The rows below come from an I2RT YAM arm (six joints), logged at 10 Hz.
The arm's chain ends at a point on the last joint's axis. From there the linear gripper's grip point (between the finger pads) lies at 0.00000 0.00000 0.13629 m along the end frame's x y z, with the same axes.
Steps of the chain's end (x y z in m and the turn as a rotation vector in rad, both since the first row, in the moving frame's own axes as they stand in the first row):
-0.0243 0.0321 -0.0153 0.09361 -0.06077 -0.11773
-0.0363 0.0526 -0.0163 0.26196 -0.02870 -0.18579
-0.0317 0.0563 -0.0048 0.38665 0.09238 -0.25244
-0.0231 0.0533 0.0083 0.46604 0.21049 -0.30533
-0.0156 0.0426 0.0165 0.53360 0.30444 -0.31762
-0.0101 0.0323 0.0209 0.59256 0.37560 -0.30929
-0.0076 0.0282 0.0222 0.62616 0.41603 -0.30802
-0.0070 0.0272 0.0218 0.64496 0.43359 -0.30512
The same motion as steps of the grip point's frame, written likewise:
-0.0333 0.0199 -0.0161 0.09361 -0.06077 -0.11773
-0.0434 0.0179 -0.0210 0.26196 -0.02870 -0.18579
-0.0261 0.0040 -0.0154 0.38665 0.09238 -0.25244
-0.0055 -0.0108 -0.0090 0.46604 0.21049 -0.30533
0.0116 -0.0308 -0.0082 0.53360 0.30444 -0.31762
0.0243 -0.0483 -0.0110 0.59256 0.37560 -0.30929
0.0306 -0.0563 -0.0142 0.62616 0.41603 -0.30802
0.0328 -0.0593 -0.0170 0.64496 0.43359 -0.30512

